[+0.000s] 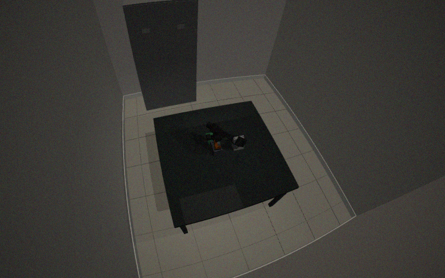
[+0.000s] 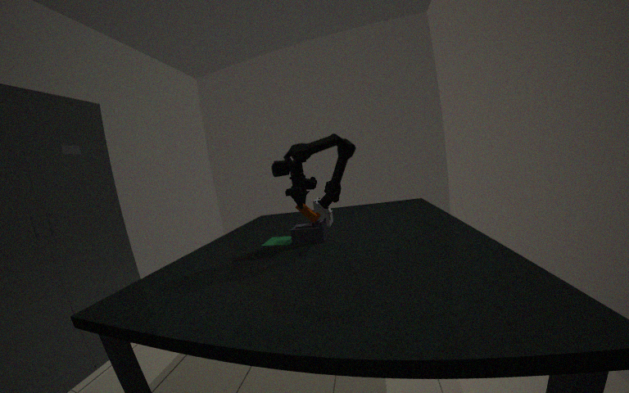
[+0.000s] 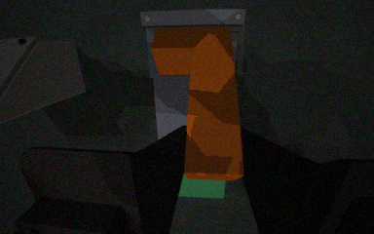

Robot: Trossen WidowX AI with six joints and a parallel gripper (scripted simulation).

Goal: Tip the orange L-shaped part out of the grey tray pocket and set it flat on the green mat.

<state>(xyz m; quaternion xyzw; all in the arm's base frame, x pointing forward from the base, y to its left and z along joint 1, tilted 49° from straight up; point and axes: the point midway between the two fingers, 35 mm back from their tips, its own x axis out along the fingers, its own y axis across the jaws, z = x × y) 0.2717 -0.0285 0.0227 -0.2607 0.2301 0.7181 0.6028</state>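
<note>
The green mat lies 17 cm below my gripper tip and 15 cm to the right of it. From my gripper tip the other things lie so: orange L-shaped part: 3 cm to the left, 3 cm below, 2 cm behind.
</note>
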